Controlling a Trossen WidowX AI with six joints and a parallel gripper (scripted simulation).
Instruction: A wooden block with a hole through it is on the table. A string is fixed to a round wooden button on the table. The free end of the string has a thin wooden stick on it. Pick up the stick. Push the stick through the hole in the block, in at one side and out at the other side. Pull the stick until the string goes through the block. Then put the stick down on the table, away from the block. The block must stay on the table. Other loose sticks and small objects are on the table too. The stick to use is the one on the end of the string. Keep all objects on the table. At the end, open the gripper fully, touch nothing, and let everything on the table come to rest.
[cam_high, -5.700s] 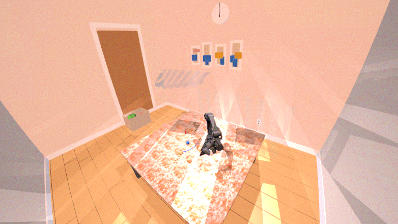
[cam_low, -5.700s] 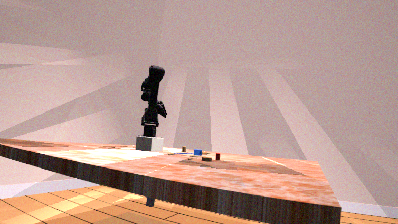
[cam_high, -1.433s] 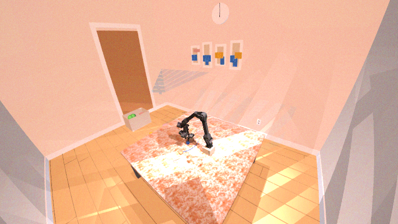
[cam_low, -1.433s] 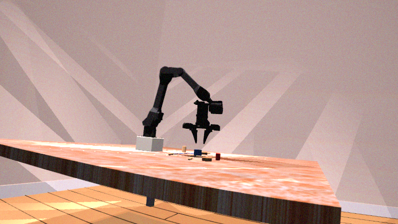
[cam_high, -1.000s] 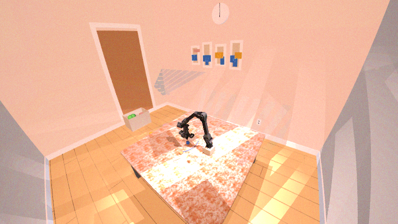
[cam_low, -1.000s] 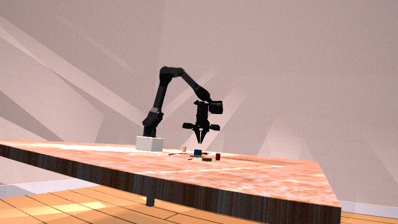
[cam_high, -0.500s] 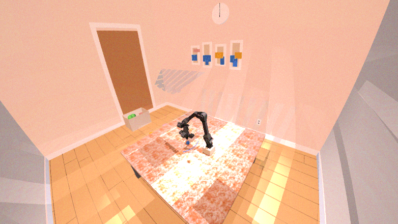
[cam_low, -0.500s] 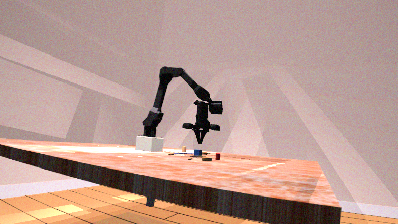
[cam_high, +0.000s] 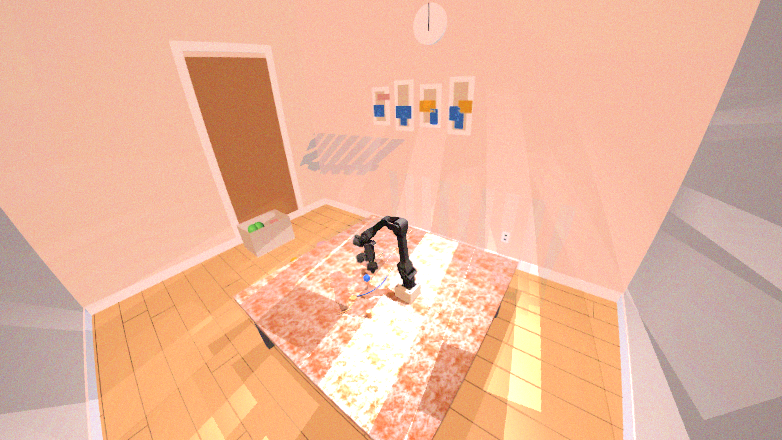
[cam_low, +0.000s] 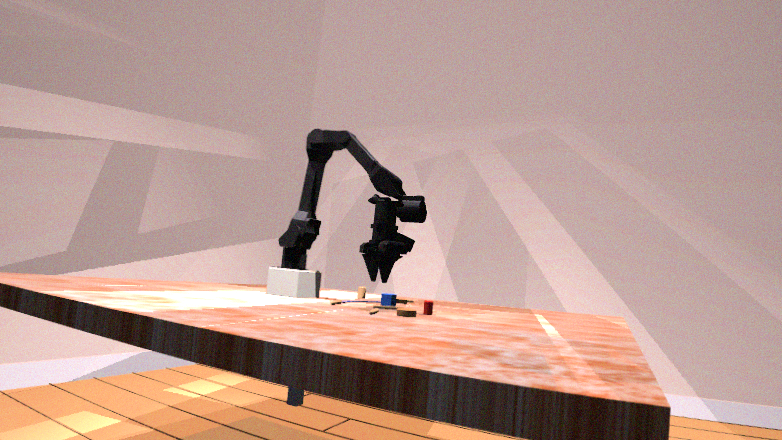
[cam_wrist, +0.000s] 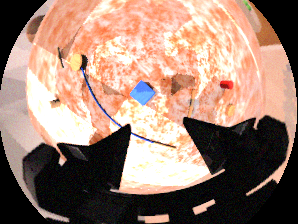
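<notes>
Now: the thin wooden stick 90 mm to the right of my gripper tip, 60 mm below it and 50 mm behind it. From my gripper tip the other things lie so: flat round wooden button (180 mm ahead, 170 mm to the right, 50 mm below); then red cylinder (180 mm ahead, 70 mm to the right, 40 mm below); then round button (200 mm to the left, 50 mm below, 50 mm behind).
</notes>
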